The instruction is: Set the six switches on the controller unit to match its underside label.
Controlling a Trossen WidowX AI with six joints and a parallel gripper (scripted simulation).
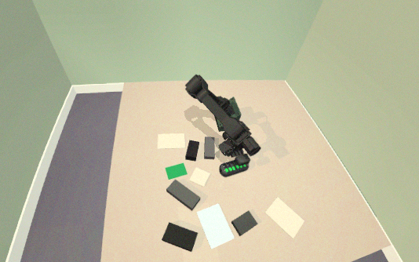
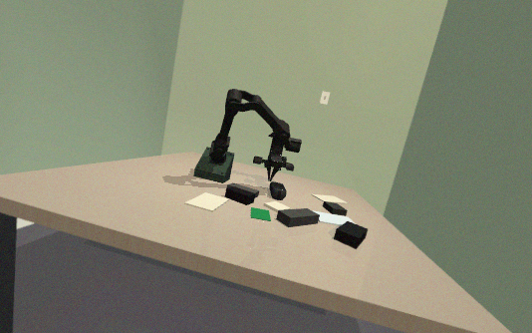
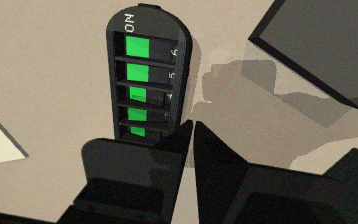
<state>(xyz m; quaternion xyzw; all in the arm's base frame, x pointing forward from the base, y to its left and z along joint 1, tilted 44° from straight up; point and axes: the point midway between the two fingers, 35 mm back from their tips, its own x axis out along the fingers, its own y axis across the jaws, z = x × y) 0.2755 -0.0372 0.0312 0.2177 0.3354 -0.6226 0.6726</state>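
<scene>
My gripper tip is 10 cm past the grey module, 9 cm to the left of it and 5 cm above it. Also, from my gripper tip: cream tile: 6 cm ahead, 17 cm to the right, 6 cm below; green card: 2 cm ahead, 28 cm to the right, 6 cm below; black block: 9 cm behind, 19 cm to the right, 4 cm below.
</scene>
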